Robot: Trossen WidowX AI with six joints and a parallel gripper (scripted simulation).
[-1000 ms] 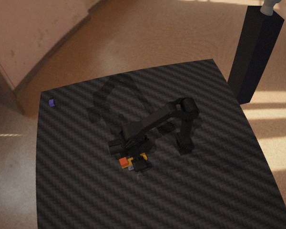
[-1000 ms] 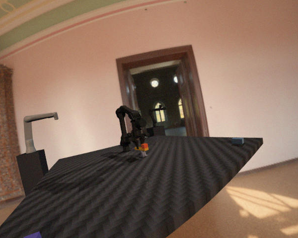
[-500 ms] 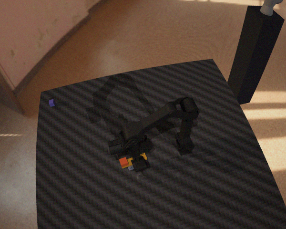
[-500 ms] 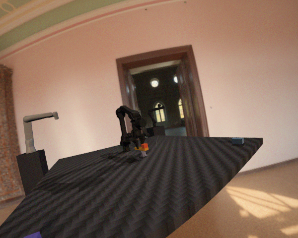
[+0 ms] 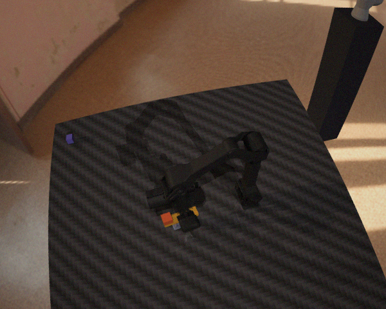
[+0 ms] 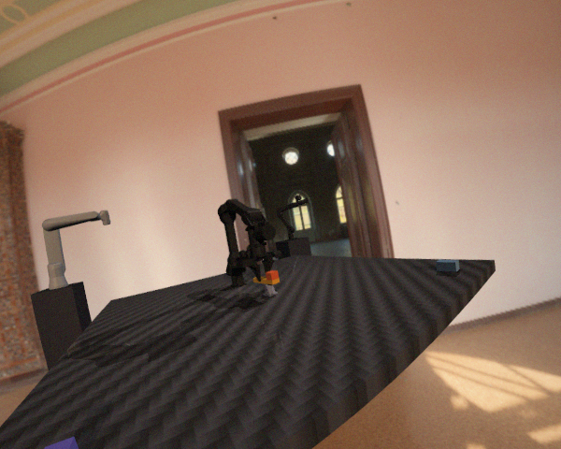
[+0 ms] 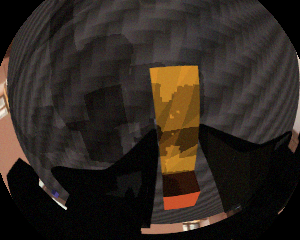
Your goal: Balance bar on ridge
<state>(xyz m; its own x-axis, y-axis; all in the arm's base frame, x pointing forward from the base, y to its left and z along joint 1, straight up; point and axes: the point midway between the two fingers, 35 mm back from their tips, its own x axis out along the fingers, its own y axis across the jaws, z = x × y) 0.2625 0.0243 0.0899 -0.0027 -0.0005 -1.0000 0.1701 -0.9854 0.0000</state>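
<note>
The ridge is 3 cm ahead of my gripper tip and 1 cm below it. The rest, counted from my gripper tip: small purple cube: 48 cm ahead, 52 cm to the right, 4 cm below; bar: 4 cm ahead, 1 cm to the left, 1 cm above; blue-grey block: 48 cm ahead, 48 cm to the left, 4 cm below.
</note>
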